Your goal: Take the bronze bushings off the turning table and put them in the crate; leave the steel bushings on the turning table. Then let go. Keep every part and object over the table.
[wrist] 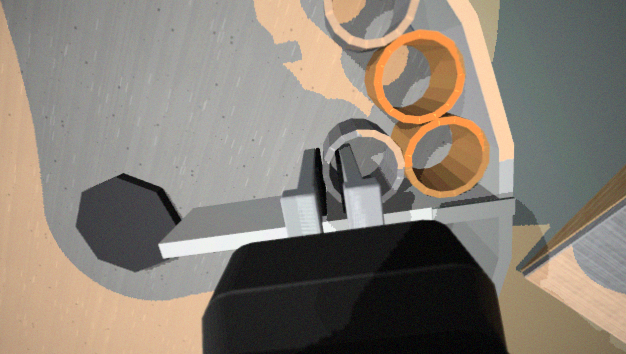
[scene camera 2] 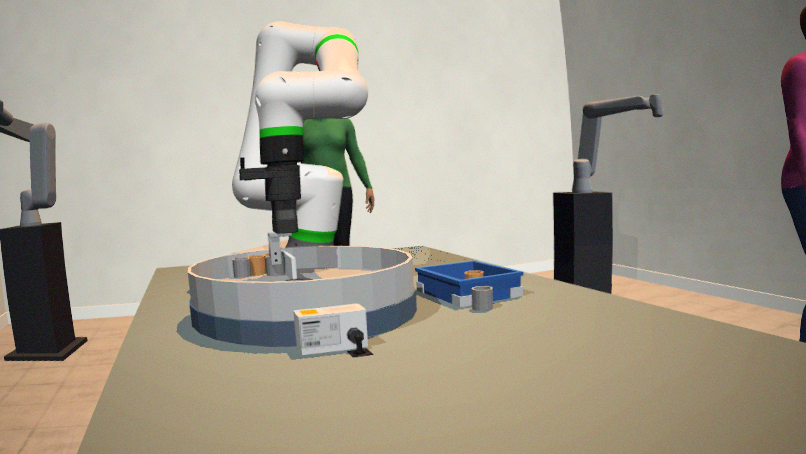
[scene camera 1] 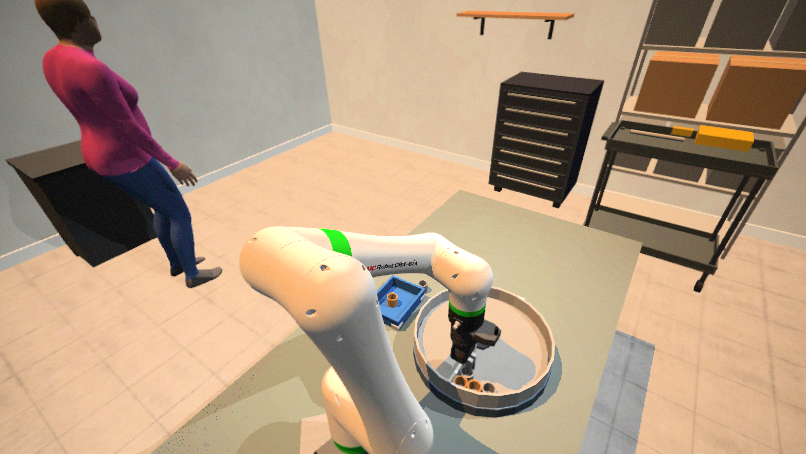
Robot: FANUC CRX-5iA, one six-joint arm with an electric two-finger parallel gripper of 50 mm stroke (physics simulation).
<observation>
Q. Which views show my gripper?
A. The wrist view, scene camera 2 and scene camera 1: all of them.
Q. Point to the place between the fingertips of my gripper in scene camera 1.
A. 469, 370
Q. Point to a blue crate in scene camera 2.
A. At 447, 282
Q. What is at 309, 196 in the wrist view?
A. My gripper.
</observation>
